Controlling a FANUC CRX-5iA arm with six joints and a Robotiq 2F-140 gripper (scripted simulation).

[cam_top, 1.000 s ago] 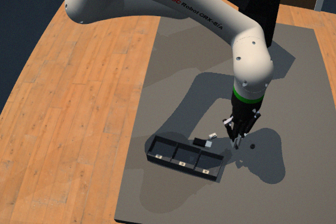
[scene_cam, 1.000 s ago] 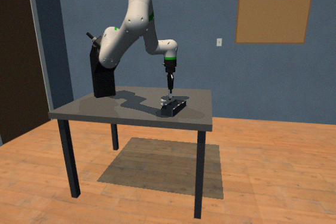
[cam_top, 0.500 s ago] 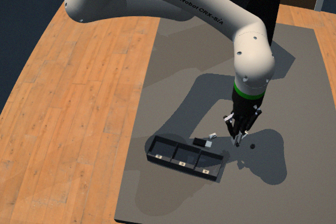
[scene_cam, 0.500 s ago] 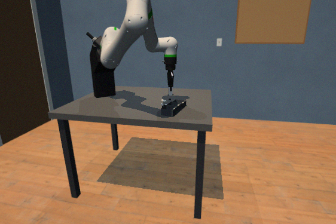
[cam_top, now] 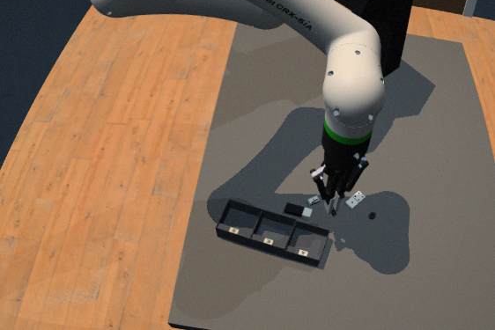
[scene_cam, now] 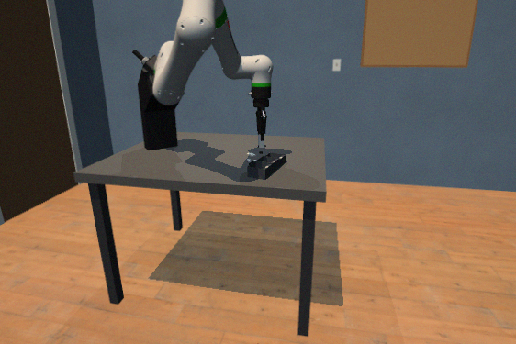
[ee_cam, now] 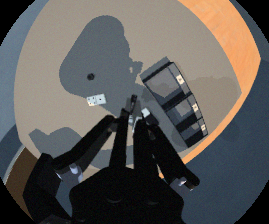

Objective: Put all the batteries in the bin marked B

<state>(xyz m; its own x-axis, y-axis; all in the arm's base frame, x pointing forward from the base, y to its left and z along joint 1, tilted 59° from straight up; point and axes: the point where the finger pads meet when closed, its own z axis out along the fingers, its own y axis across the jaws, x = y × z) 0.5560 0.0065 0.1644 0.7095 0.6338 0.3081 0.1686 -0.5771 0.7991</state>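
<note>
Now: hand 3 cm short of the black bin, 14 cm to the left of it and 8 cm above it. The rest, counted from my hand: dark cylindrical battery: 3 cm below; then grey piece: 6 cm behind, 3 cm to the right, 9 cm below; then white domino: 6 cm behind, 8 cm to the left, 10 cm below.
</note>
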